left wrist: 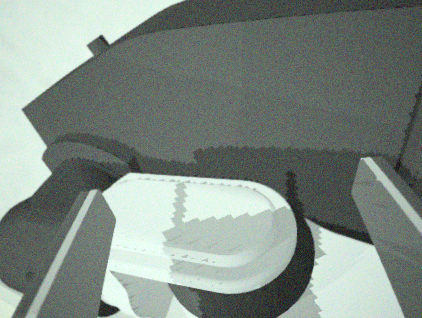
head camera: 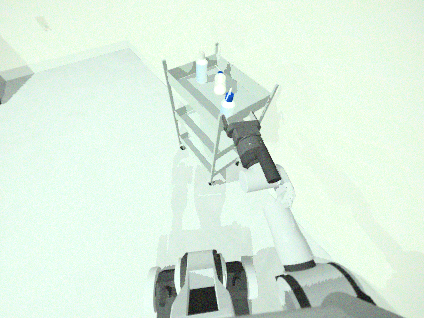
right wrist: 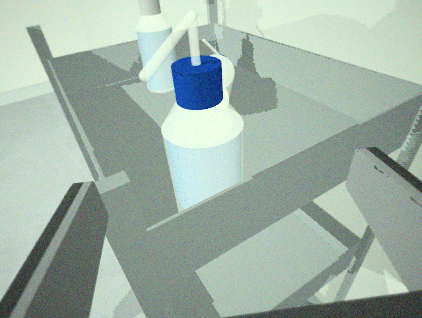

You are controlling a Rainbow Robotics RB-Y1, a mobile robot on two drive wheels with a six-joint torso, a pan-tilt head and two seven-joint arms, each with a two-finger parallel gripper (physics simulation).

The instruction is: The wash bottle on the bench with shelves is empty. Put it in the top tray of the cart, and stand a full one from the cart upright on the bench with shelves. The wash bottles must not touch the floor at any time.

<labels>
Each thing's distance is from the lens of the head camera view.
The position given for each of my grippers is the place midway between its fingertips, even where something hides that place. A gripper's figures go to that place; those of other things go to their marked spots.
my right gripper (head camera: 237, 114): 60 cm
cart (head camera: 205, 139): 100 cm
</labels>
